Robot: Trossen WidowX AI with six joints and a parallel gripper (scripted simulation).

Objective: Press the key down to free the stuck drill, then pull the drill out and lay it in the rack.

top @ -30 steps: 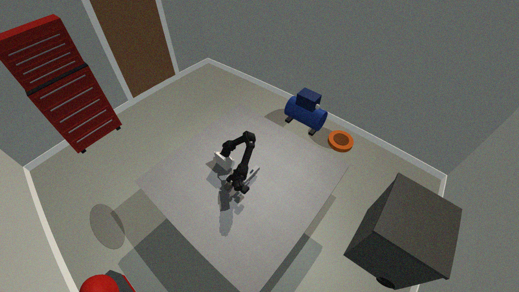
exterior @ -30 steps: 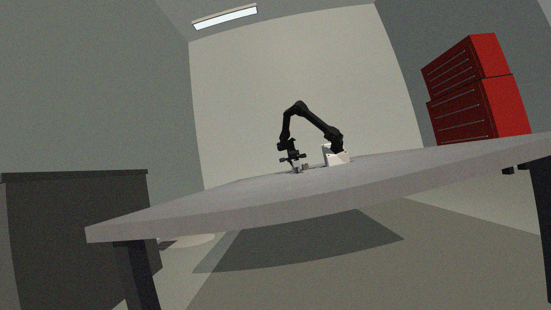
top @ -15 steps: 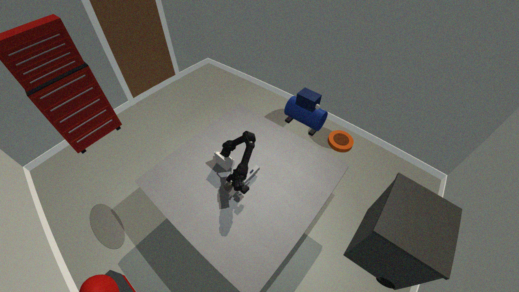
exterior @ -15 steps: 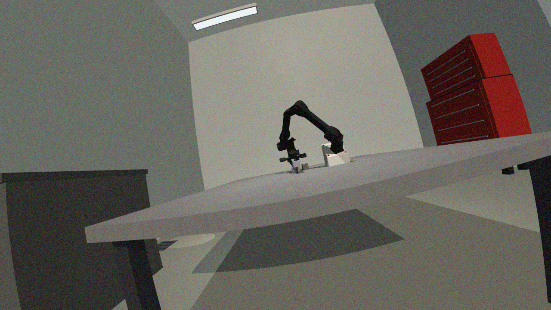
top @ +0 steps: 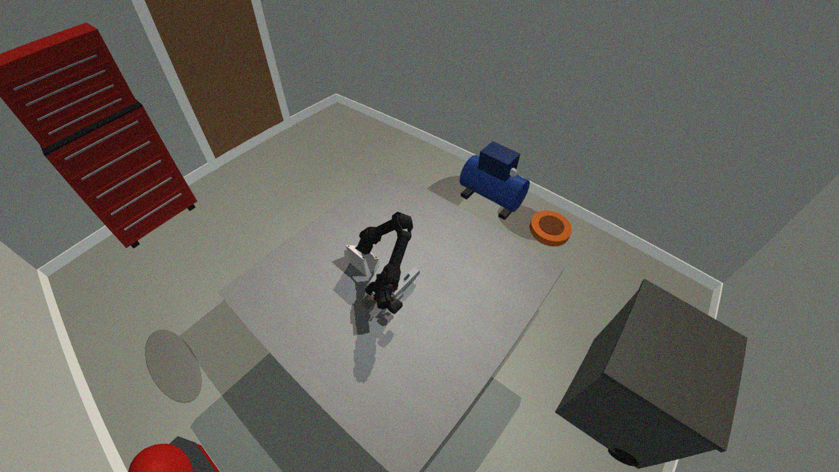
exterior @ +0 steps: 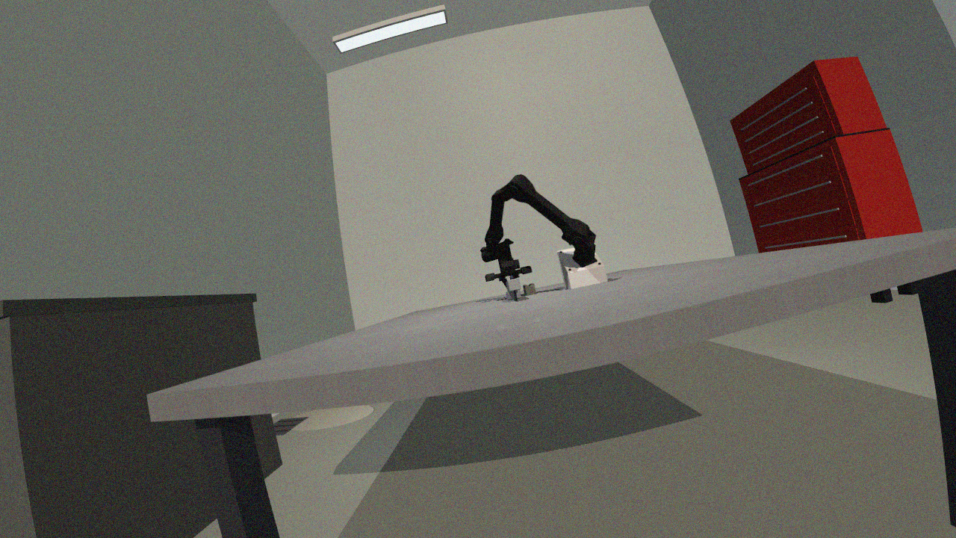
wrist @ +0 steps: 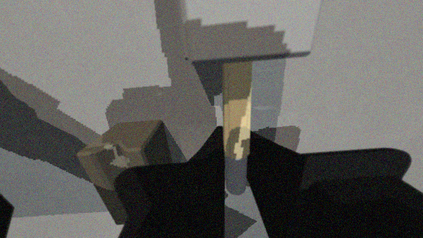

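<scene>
Right now the drill is 10 mm ahead of my gripper tip, 40 mm to the left of it and 40 mm above it. The rest, counted from my gripper tip: dark blue key 20 mm ahead, 160 mm to the left, 40 mm above; pale grey block 20 mm ahead, 140 mm to the left, 30 mm above; rack 80 mm behind, 20 mm to the right, 10 mm above.
</scene>
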